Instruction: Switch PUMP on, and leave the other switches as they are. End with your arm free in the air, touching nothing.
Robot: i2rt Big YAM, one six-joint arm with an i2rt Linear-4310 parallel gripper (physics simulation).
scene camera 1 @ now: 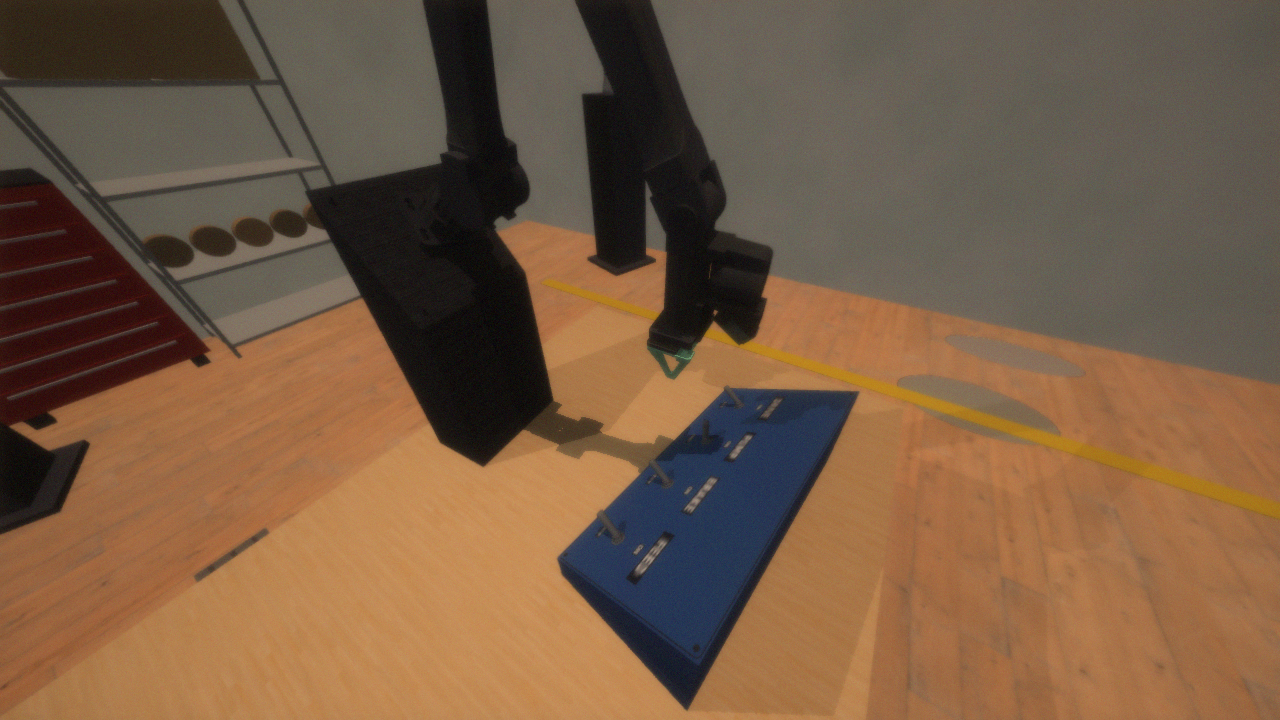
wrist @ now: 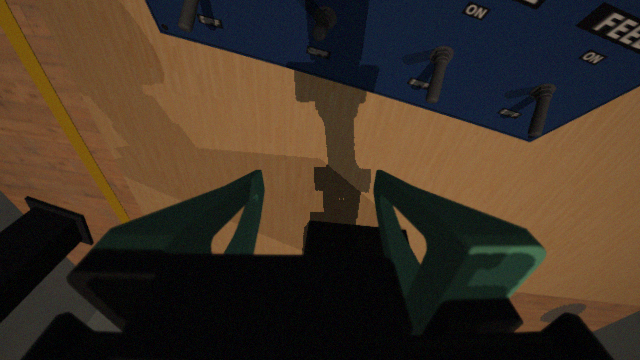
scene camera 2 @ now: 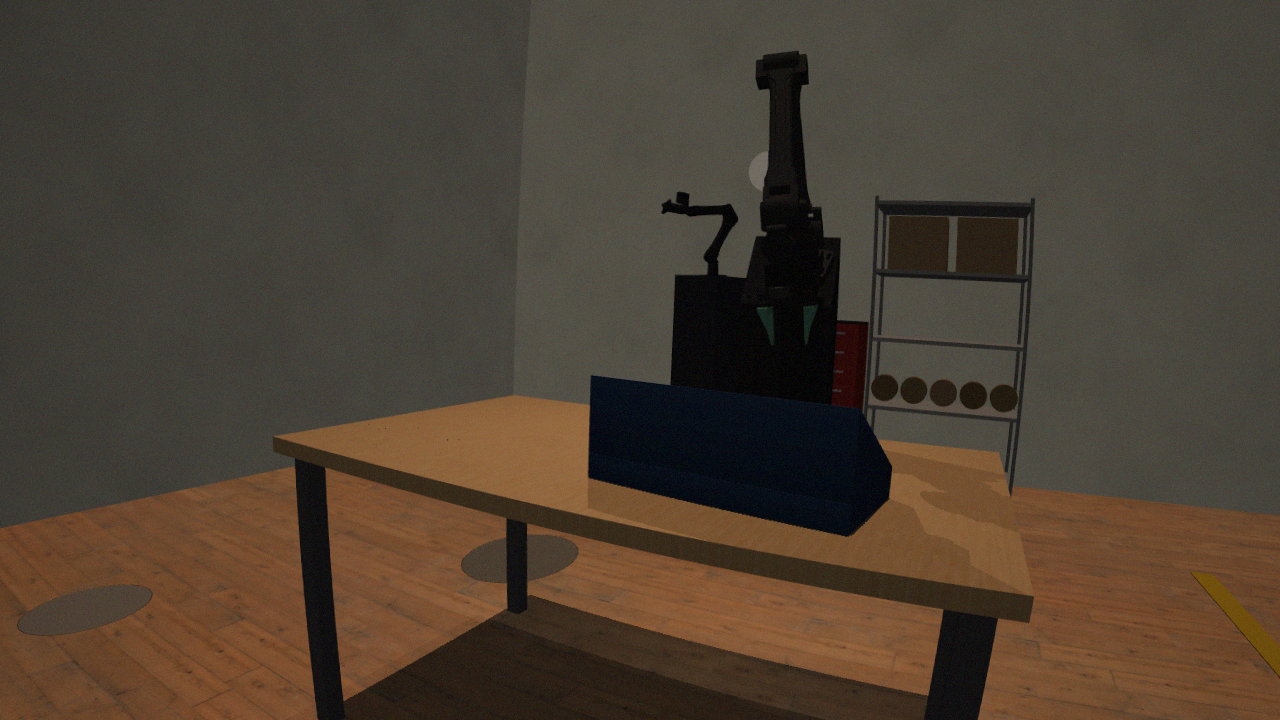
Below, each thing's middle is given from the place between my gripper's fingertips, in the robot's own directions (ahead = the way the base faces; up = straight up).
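Blue switch panel (scene camera 1: 690, 552): my gripper is 130 mm short of it, 10 mm to the left of it and 180 mm above it.
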